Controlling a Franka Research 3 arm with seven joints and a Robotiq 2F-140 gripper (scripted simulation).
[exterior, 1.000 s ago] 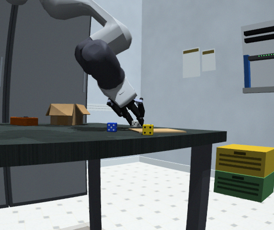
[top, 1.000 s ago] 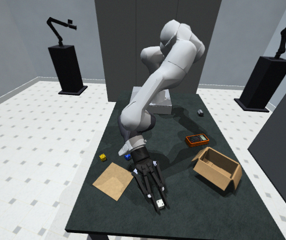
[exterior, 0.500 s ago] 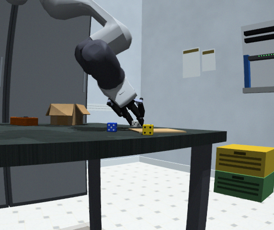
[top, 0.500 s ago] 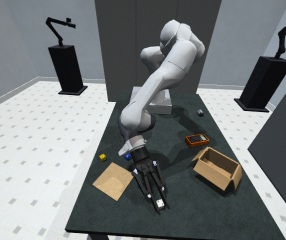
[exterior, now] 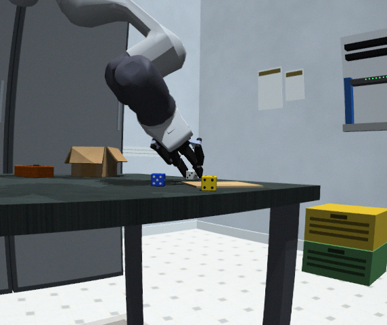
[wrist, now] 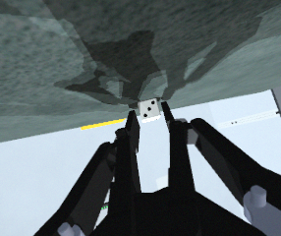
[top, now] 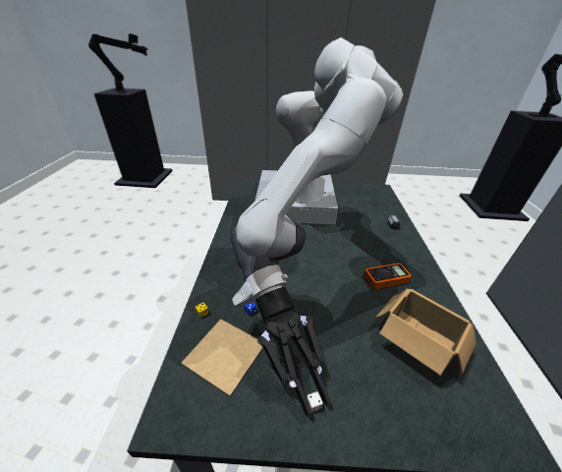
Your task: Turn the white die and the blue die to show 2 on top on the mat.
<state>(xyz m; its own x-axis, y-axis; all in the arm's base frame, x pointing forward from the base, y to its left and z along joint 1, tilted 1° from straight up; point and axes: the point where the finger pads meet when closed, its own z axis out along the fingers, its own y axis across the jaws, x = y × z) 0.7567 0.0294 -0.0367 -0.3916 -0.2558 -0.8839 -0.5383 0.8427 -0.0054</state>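
Right now the white die is 1 cm ahead of my hand, 1 cm to the left of it and 2 cm below it. Round my hand: tan mat (8 cm behind, 20 cm to the right, 3 cm below); blue die (21 cm behind, 16 cm to the right, 2 cm below); cardboard box (17 cm behind, 27 cm to the left, 1 cm above).
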